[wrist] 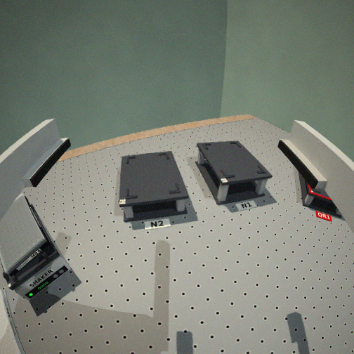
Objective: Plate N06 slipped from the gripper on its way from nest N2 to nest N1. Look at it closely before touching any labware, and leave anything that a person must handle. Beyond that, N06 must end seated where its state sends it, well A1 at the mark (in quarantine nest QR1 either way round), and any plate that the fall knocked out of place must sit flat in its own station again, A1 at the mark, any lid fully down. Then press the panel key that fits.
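Observation:
My gripper (174, 125) is open, with one pale, black-padded finger at each side of the wrist view. Nest N2 (152, 175) is a dark raised stand left of centre with a bare top and its A1 mark at the near left corner. Nest N1 (234, 160) stands to its right, also bare on top, A1 mark at the near left corner. Quarantine nest QR1 (323, 204), red-edged, is partly hidden behind the right finger. A light-topped plate (21, 231) is on the shaker (47, 282) at the left; its small label is unclear. I cannot identify plate N06.
The perforated deck (215, 280) runs under the stations, with a wooden edge (165, 133) at the back and green walls behind. The shaker's display glows green. Shadows lie across the near deck. The panel does not show in this view.

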